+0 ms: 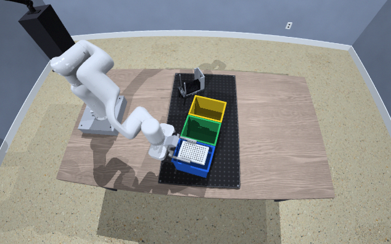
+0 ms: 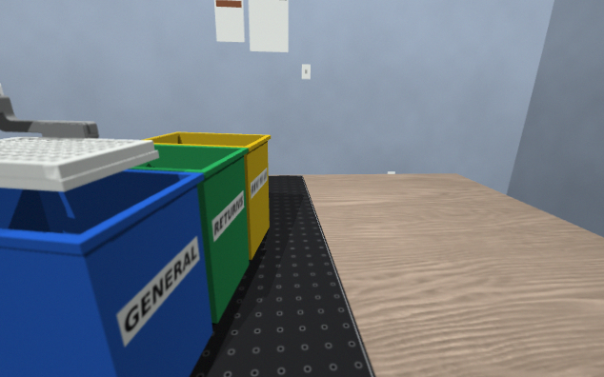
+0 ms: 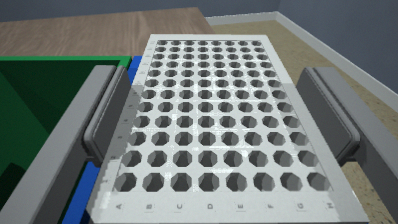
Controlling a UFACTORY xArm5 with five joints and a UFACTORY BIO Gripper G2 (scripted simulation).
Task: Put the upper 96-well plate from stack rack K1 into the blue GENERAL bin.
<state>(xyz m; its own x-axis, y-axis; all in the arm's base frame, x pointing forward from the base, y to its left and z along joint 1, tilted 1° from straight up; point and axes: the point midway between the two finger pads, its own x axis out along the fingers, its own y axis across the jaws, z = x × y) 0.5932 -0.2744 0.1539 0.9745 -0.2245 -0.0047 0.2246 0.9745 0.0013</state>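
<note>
Now: the blue general bin 2 cm ahead of my hand and 13 cm below it. From my hand the other things lie so: yellow bin 8 cm ahead, 26 cm to the left, 13 cm below; then green returns bin 5 cm ahead, 13 cm to the left, 13 cm below; then white 96-well plate 2 cm ahead, 1 cm below.
</note>
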